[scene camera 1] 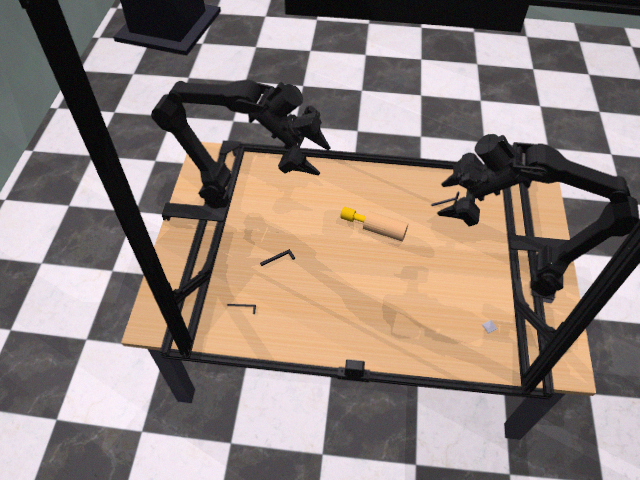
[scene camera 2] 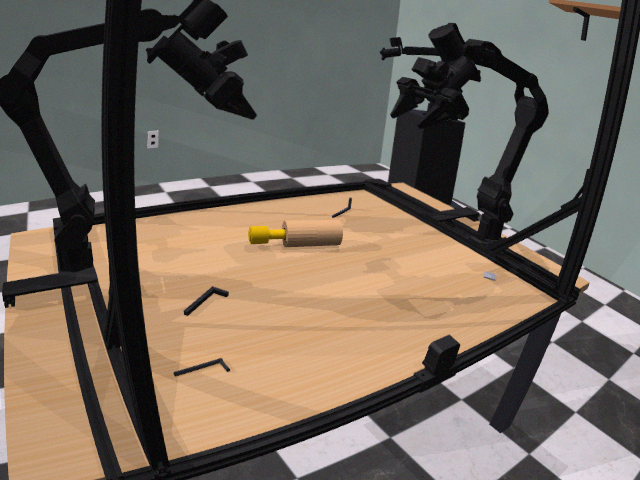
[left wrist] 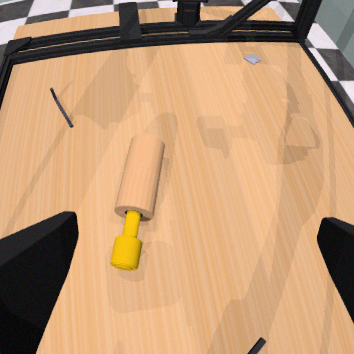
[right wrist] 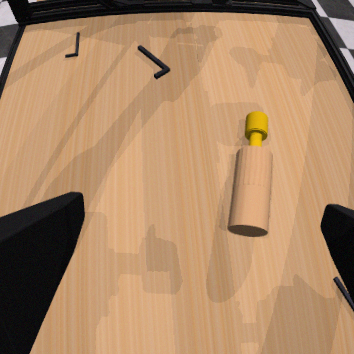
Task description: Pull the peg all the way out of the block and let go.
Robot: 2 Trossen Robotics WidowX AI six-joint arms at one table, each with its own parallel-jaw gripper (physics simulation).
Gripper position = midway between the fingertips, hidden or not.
My left gripper (scene camera 2: 248, 113) is open, with nothing in its grasp. My right gripper (scene camera 2: 404, 121) is open, with nothing in its grasp.
